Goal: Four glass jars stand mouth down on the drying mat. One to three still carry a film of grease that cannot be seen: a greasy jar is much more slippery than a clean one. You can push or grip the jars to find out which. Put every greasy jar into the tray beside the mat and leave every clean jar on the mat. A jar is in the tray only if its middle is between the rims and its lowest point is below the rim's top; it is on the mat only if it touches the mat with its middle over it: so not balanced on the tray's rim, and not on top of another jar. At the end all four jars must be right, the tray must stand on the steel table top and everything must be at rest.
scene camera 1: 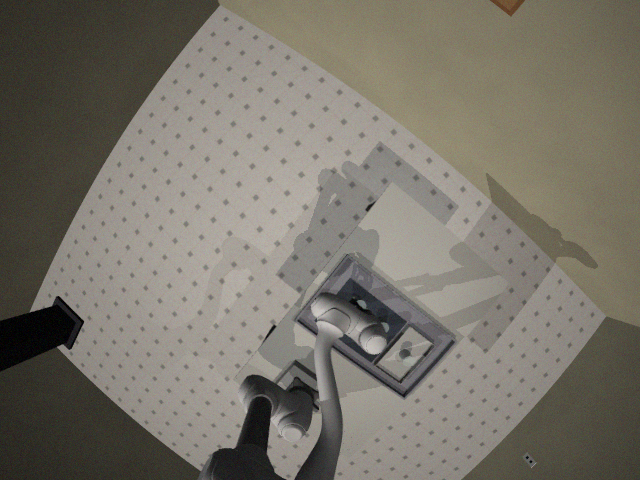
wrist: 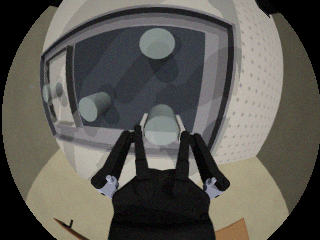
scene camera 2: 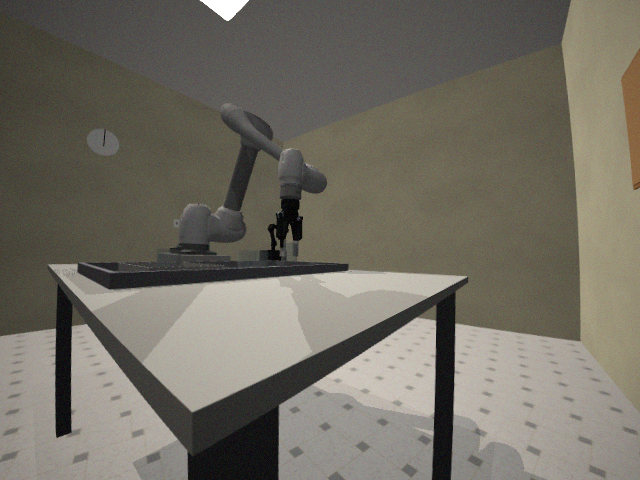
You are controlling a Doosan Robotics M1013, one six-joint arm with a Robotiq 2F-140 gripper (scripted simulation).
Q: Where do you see a pale tray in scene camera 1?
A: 389,362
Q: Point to a pale tray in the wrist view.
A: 63,110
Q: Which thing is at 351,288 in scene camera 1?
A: A dark drying mat.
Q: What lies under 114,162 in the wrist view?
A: The gripper.
